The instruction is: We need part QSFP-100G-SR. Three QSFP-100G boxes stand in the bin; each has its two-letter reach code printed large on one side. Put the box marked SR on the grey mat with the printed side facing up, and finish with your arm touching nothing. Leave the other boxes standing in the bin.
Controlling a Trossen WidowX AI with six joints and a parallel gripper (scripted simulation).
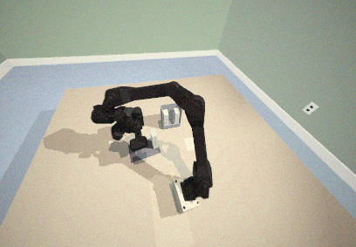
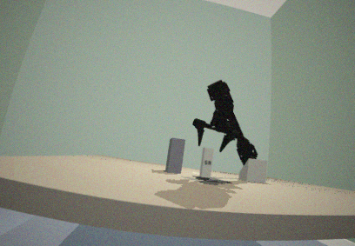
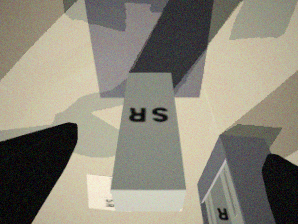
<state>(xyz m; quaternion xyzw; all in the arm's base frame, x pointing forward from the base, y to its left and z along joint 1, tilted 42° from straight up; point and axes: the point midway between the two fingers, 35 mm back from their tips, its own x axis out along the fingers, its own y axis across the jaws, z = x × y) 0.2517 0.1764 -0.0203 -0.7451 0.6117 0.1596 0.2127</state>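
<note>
The white box marked SR lies 6 cm below my gripper tip, 3 cm to the right of it and 1 cm behind it. Also, from my gripper tip: grey mat 12 cm below, 2 cm to the left, 1 cm behind; white card 26 cm to the right, 12 cm below, 4 cm behind.
</note>
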